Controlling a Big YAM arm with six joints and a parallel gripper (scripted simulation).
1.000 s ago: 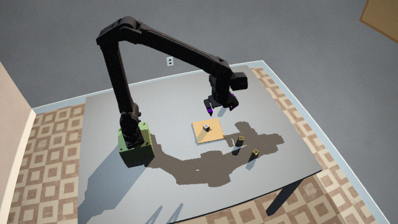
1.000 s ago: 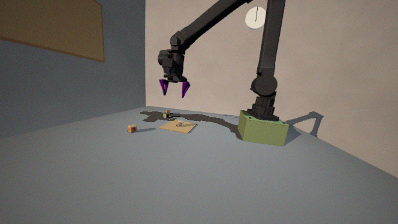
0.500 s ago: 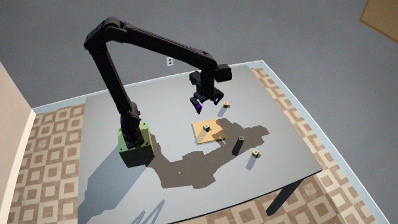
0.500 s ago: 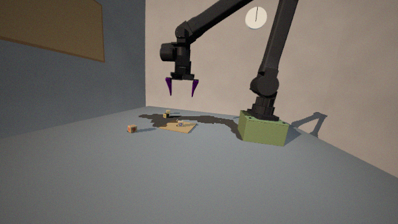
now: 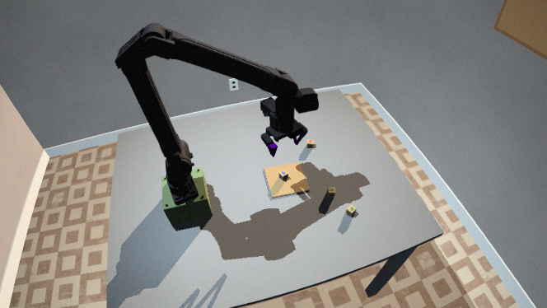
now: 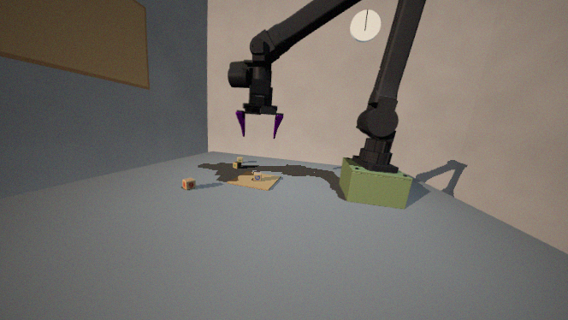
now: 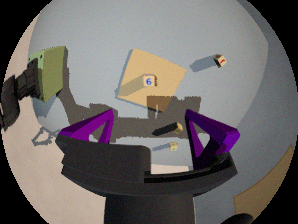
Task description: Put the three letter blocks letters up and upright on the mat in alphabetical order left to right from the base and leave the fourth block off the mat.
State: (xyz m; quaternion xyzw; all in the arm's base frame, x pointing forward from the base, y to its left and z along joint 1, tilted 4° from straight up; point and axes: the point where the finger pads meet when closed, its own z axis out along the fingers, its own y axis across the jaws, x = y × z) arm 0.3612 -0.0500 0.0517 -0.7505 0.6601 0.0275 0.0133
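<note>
Right now the tan mat is 160 mm below my hand, 10 mm to the right of it and 10 mm ahead of it. From my hand the other things lie so: block: 250 mm to the right, 140 mm below, 130 mm ahead.
</note>
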